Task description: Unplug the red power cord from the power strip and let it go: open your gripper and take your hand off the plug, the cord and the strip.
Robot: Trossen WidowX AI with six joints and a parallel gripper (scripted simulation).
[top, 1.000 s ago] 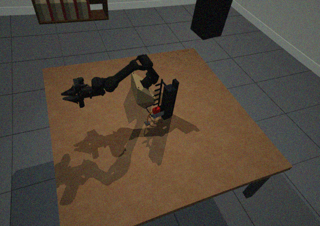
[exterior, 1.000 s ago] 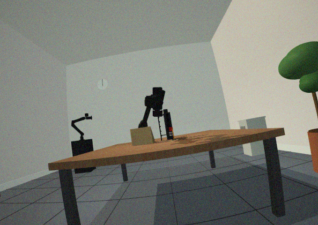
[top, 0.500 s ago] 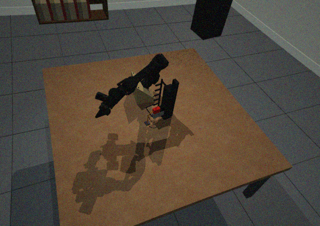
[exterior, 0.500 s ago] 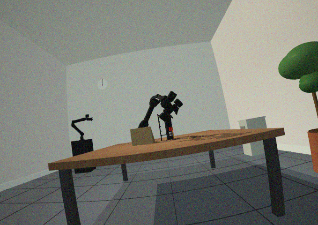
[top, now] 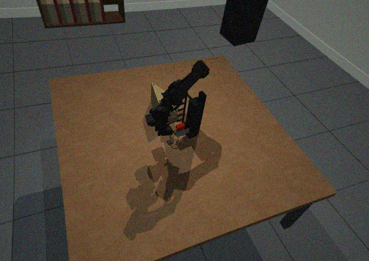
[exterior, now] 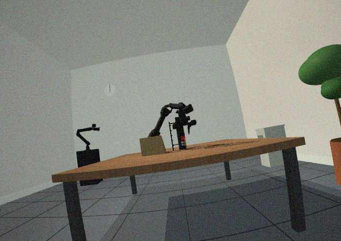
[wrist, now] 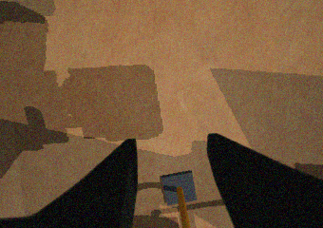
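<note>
Now: the red plug 1 cm behind my gripper tip, 16 cm to the left of it and 1 cm below it. Also, from my gripper tip: black power strip (1 cm behind, 23 cm to the left, 1 cm above).
</note>
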